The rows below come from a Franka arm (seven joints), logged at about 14 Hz.
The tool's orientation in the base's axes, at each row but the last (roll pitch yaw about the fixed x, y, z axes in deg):
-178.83, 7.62, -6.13
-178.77, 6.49, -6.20
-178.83, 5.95, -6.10
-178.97, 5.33, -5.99
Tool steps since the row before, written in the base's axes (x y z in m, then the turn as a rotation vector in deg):
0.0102, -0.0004, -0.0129, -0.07, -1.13, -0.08
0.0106, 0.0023, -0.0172, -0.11, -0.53, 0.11
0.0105, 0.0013, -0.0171, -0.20, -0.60, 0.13
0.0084, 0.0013, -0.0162, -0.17, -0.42, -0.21
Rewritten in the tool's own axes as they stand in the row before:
0.0118, -0.0005, 0.0114, 0.06, 1.13, 0.05
0.0122, -0.0031, 0.0160, -0.06, 0.54, -0.11
0.0120, -0.0021, 0.0160, -0.15, 0.62, -0.13
0.0097, -0.0019, 0.0154, -0.11, 0.44, 0.21

